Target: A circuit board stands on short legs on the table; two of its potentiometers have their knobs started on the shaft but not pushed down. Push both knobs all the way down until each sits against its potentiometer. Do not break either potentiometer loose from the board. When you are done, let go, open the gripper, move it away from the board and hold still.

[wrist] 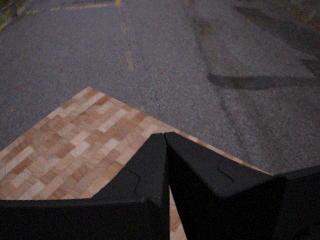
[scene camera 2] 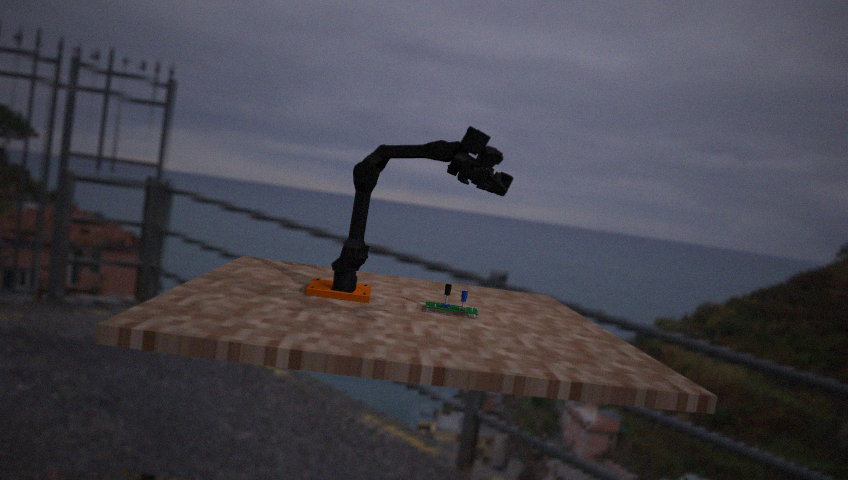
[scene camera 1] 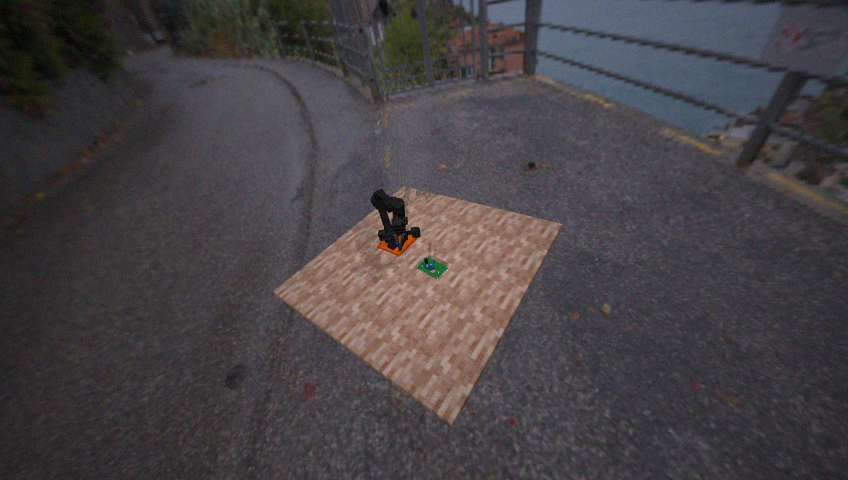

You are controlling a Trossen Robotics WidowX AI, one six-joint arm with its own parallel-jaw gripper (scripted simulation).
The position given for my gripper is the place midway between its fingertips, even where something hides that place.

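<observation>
Through scene camera 2 I see my gripper [scene camera 2: 505, 191], which is shut and holds nothing. The wrist view shows the gripper too [wrist: 163, 144].
</observation>
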